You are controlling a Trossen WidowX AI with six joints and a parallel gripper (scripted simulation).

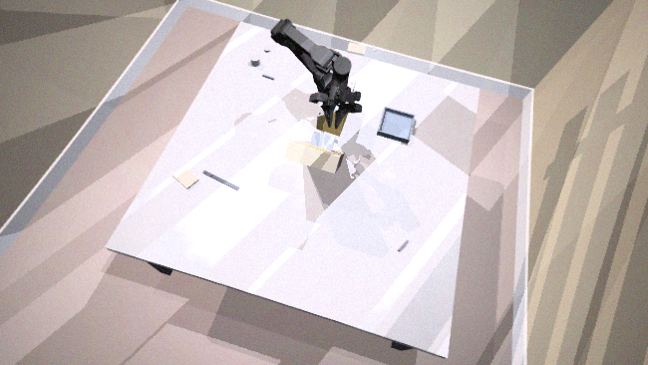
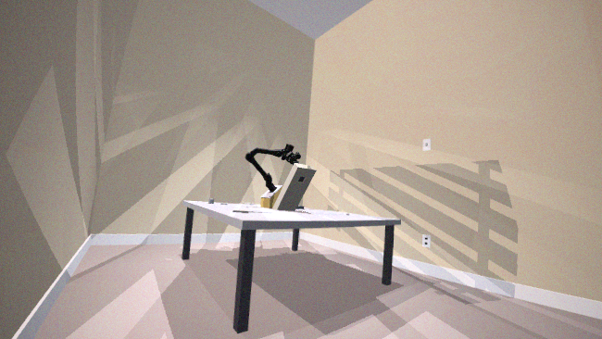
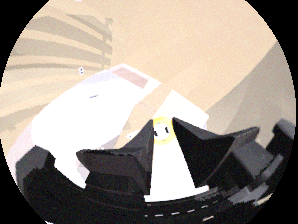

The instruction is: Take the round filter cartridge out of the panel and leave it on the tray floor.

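My gripper tip is now 5 cm short of the filter cartridge, 4 cm to the left of it and 10 cm above it. The rest, counted from my gripper tip: tray: 35 cm behind, 28 cm to the left, 36 cm below.
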